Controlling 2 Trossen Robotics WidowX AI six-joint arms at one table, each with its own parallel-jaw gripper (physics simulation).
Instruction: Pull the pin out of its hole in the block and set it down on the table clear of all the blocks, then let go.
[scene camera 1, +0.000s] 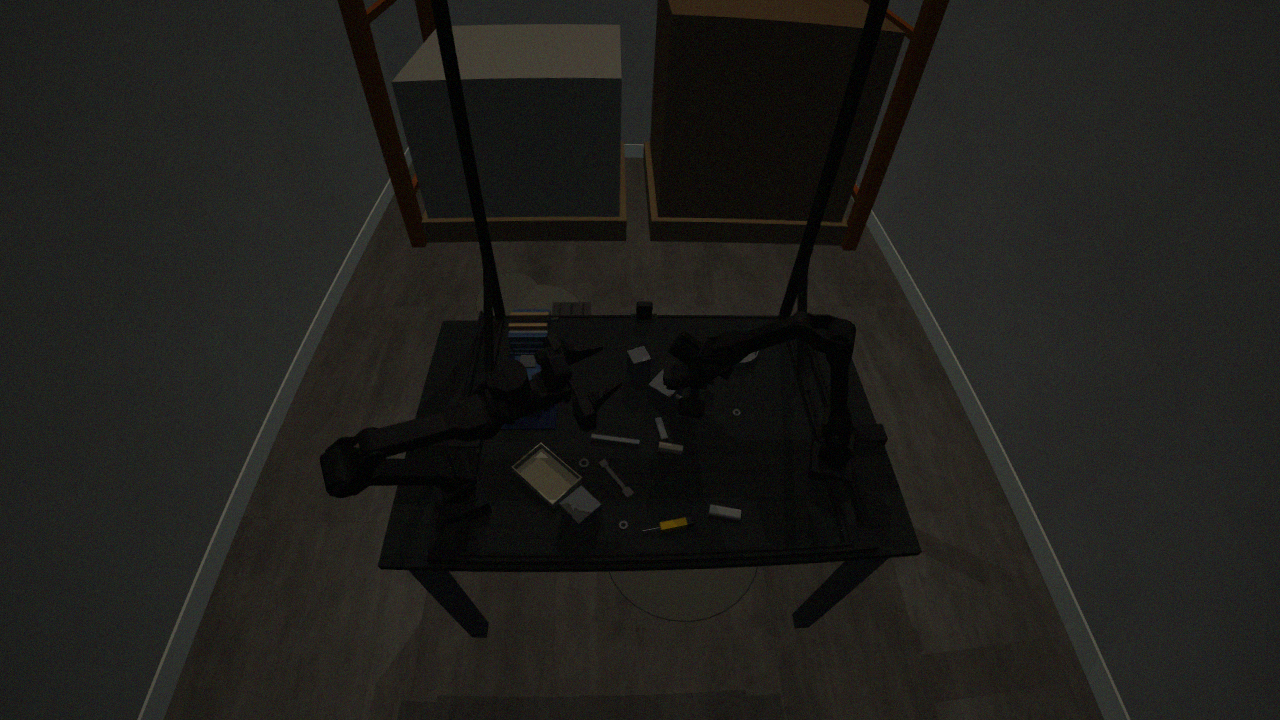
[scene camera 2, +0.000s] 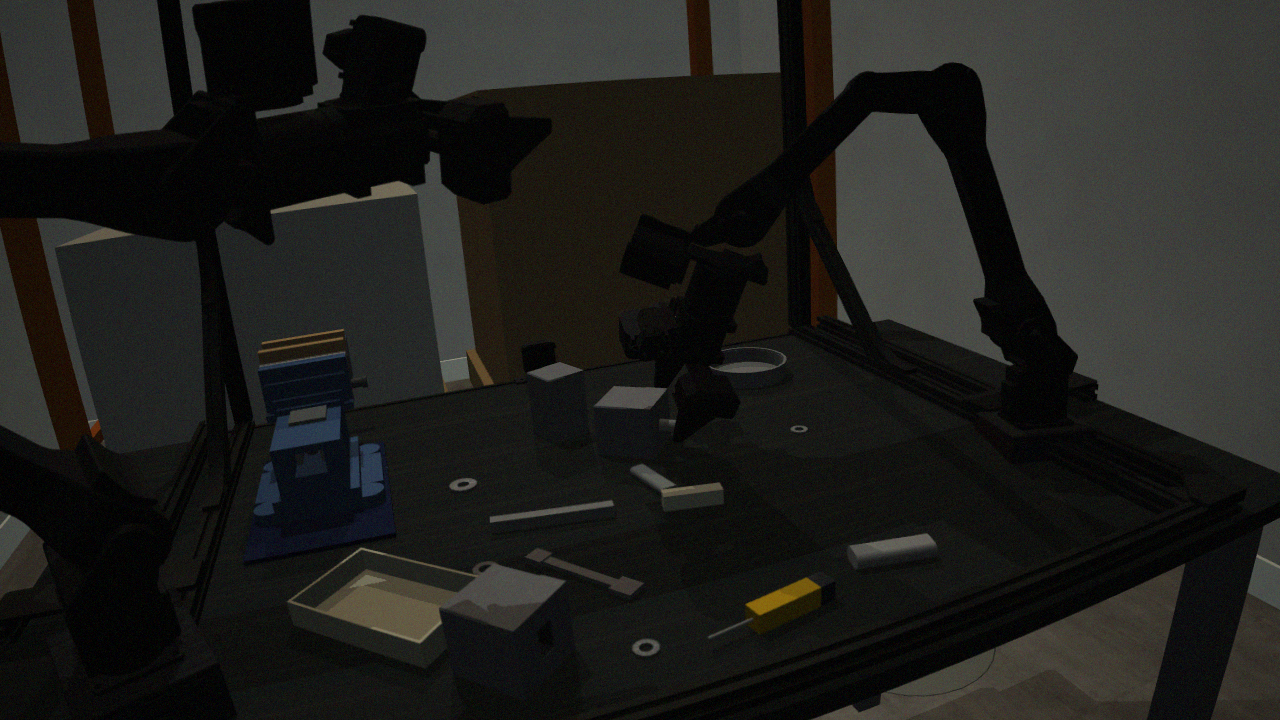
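Pixels of known places: left gripper, fingertip midpoint: (scene camera 1: 681, 389) (scene camera 2: 667, 416); right gripper, fingertip midpoint: (scene camera 1: 612, 364) (scene camera 2: 516, 117); left arm's base, origin of the base link: (scene camera 1: 832, 459) (scene camera 2: 1035, 419); right arm's base, origin of the base link: (scene camera 1: 459, 491) (scene camera 2: 128, 650).
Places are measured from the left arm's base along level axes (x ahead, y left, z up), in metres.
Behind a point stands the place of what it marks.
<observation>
A grey block (scene camera 1: 662, 384) @(x 0.456, y -0.072, z 0.034 m) (scene camera 2: 629, 428) @(x 0.452, y -0.047, z 0.009 m) stands toward the back of the table. A short light piece that looks like the pin (scene camera 2: 667, 428) @(x 0.409, y -0.062, z -0.001 m) shows at its right side in scene camera 2, low and largely hidden by my left gripper; whether it is seated in the hole cannot be told. My left gripper (scene camera 1: 692, 402) @(x 0.408, y -0.097, z 0.000 m) (scene camera 2: 687, 413) @(x 0.408, y -0.097, z 0.000 m) is open and empty, just right of that block and close above the table. Other grey blocks stand behind it (scene camera 1: 638, 354) @(x 0.540, y -0.136, z 0.052 m) (scene camera 2: 556, 404) @(x 0.536, y -0.104, z 0.022 m) and at the front left (scene camera 1: 580, 504) @(x 0.539, y 0.304, z 0.033 m) (scene camera 2: 505, 631) @(x 0.533, y 0.345, z 0.031 m). My right gripper (scene camera 1: 612, 368) @(x 0.513, y 0.162, z 0.352 m) (scene camera 2: 537, 134) @(x 0.513, y 0.162, z 0.352 m) is open and empty, held high.
A blue machine (scene camera 2: 308, 465) @(x 0.788, y 0.040, z 0.025 m) stands at left, a cream tray (scene camera 1: 532, 486) @(x 0.668, y 0.280, z -0.005 m) (scene camera 2: 358, 634) @(x 0.664, y 0.282, z -0.013 m) before it. A flat bar (scene camera 2: 552, 515) @(x 0.528, y 0.097, z -0.016 m), small cylinder (scene camera 2: 651, 479) @(x 0.431, y 0.032, z -0.017 m), cream bar (scene camera 2: 691, 497) @(x 0.394, y 0.081, z -0.015 m), yellow screwdriver (scene camera 2: 783, 605) @(x 0.338, y 0.279, z -0.009 m) and white cylinder (scene camera 2: 892, 550) @(x 0.233, y 0.211, z -0.013 m) lie forward of the block. A round dish (scene camera 2: 751, 379) @(x 0.288, y -0.244, z -0.014 m) stands behind.
</observation>
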